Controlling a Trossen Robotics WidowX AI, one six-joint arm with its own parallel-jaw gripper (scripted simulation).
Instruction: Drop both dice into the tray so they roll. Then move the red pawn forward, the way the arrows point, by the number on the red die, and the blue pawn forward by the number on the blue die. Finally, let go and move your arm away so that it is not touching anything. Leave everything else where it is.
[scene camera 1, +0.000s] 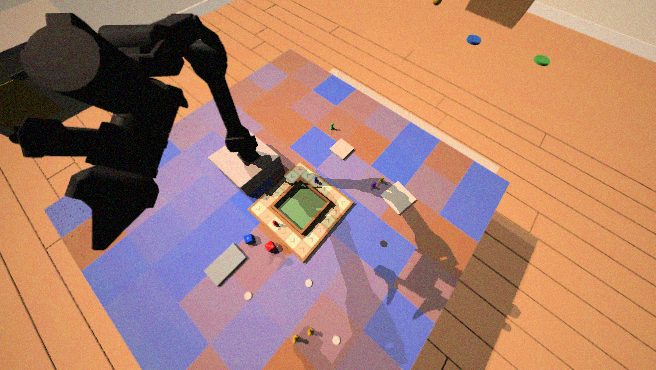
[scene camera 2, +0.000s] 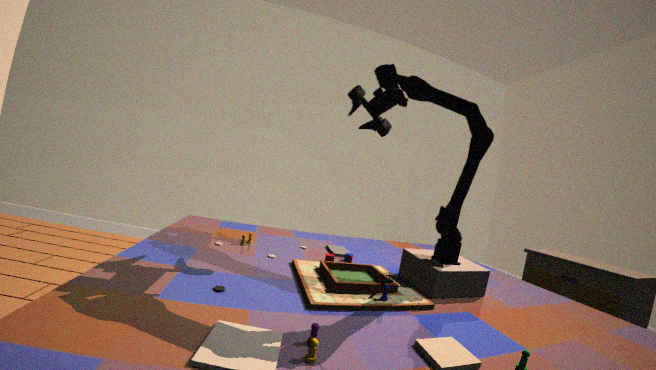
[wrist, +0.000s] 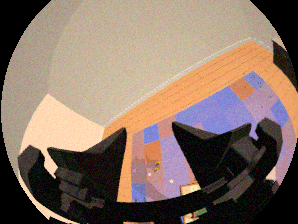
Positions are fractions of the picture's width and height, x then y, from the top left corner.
gripper: scene camera 1 0.16, 0.65; scene camera 2 0.54, 0.33; wrist 0.50, 0.57
